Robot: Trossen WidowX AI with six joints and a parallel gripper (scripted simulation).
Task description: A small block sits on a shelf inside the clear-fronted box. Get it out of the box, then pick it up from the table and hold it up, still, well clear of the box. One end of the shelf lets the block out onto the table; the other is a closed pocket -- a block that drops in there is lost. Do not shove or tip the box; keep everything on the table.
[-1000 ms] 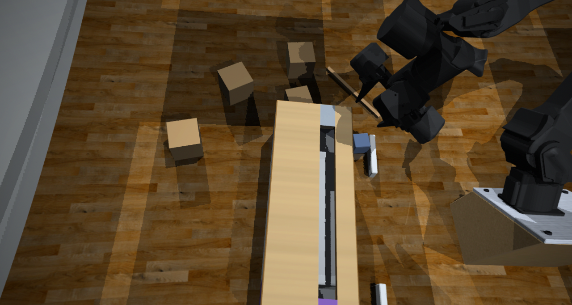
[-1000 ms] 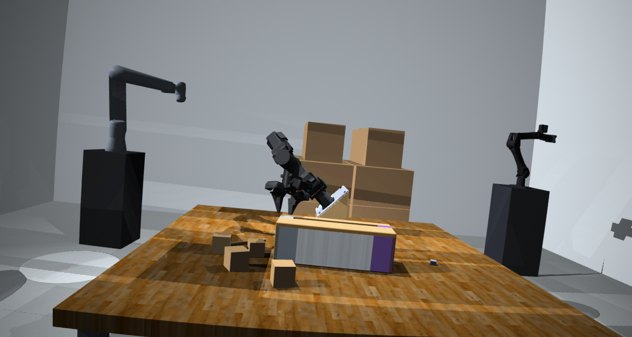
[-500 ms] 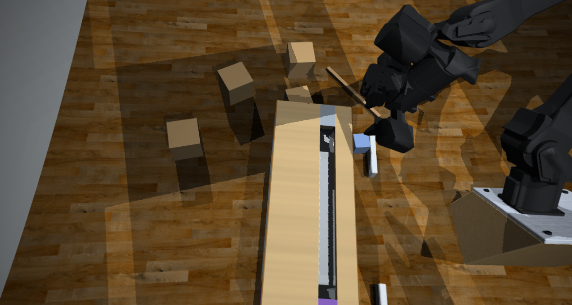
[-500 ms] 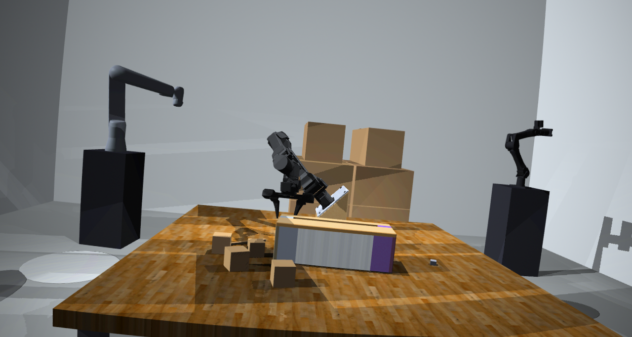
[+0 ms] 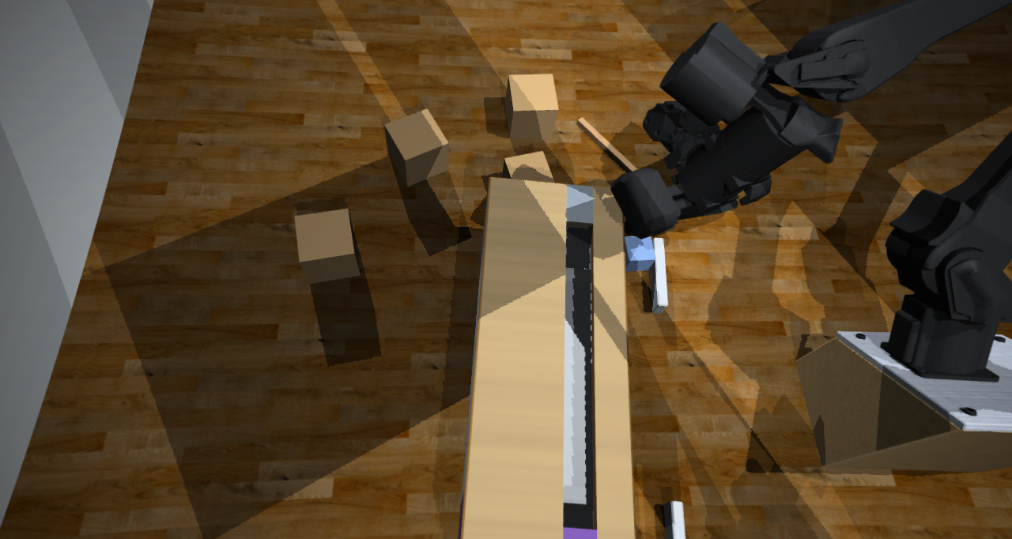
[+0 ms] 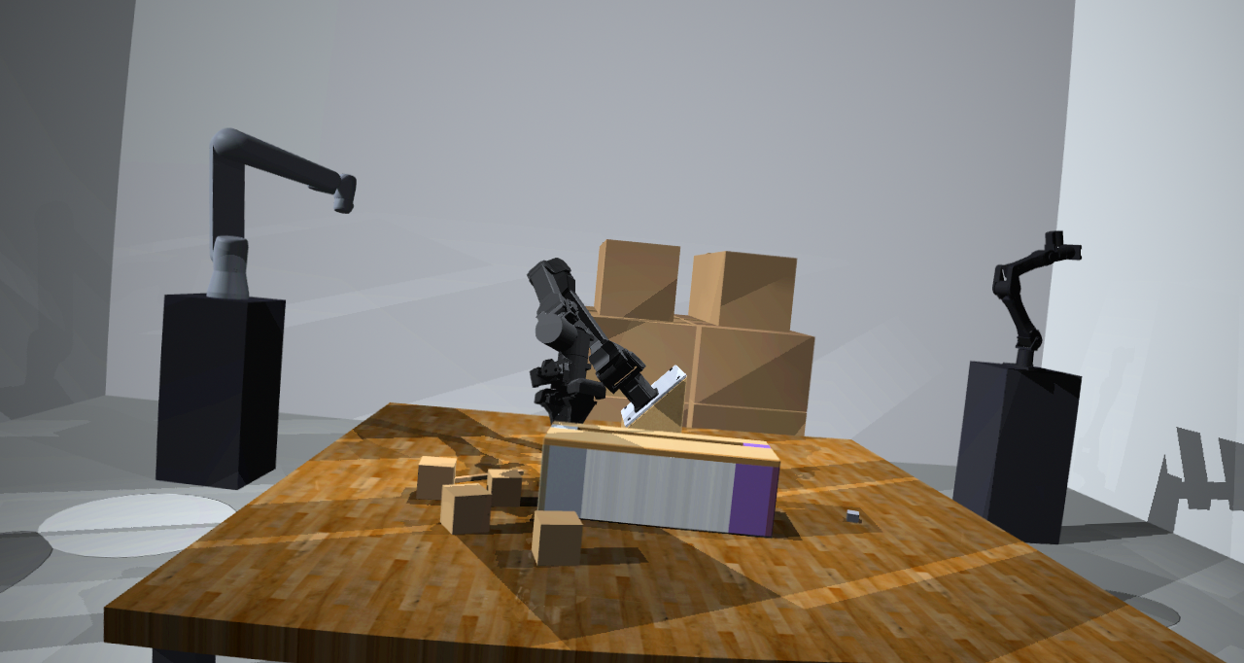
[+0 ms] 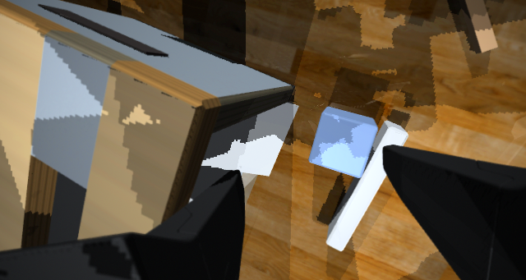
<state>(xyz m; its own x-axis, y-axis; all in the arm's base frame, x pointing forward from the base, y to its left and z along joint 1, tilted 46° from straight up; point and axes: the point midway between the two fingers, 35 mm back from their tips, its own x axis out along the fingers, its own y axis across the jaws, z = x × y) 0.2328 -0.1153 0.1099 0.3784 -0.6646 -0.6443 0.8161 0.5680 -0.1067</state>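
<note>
Right now the small blue block is 7 cm below my gripper tip and 1 cm behind it. Also, from my gripper tip: long box (17 cm to the left, 7 cm ahead, 3 cm below); thin wooden stick (14 cm to the right, 9 cm below, 1 cm behind); small grey piece (54 cm to the left, 8 cm below, 6 cm ahead).
</note>
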